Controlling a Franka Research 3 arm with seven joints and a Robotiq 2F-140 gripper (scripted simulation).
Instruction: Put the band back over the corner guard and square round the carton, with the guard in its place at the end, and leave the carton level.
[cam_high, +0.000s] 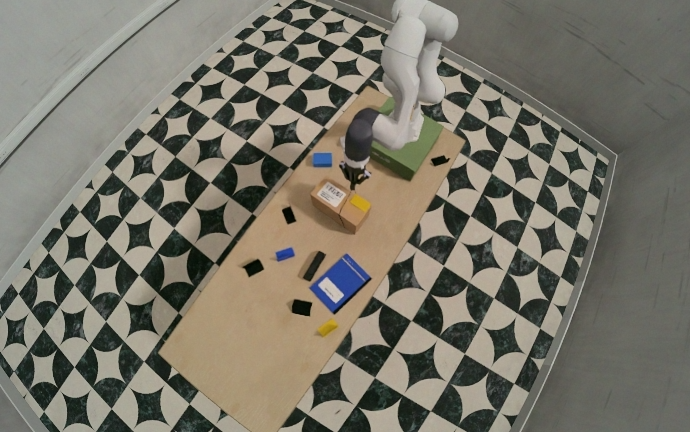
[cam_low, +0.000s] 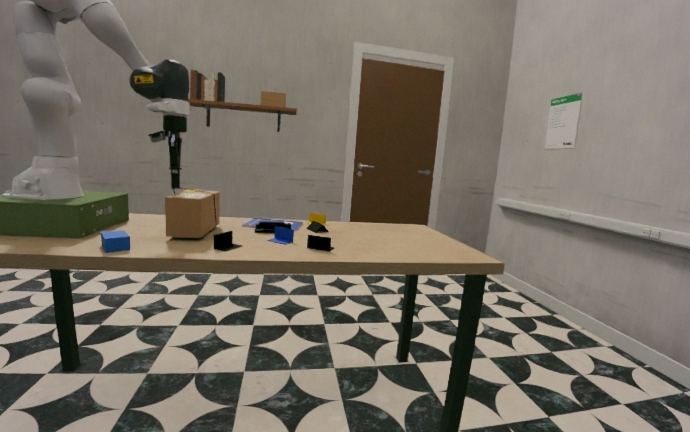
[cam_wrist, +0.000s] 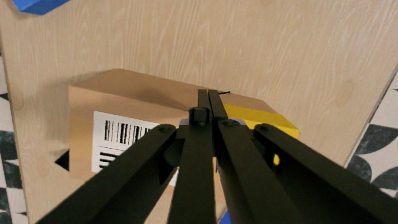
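Right now the yellow corner guard is 60 mm to the left of my hand, 60 mm below it and 30 mm ahead of it. Also, from my hand: blue guard (380 mm ahead, 180 mm below, 110 mm to the right); then black bar (350 mm ahead, 170 mm below, 20 mm to the left); then blue block (230 mm to the right, 170 mm below, 100 mm behind).
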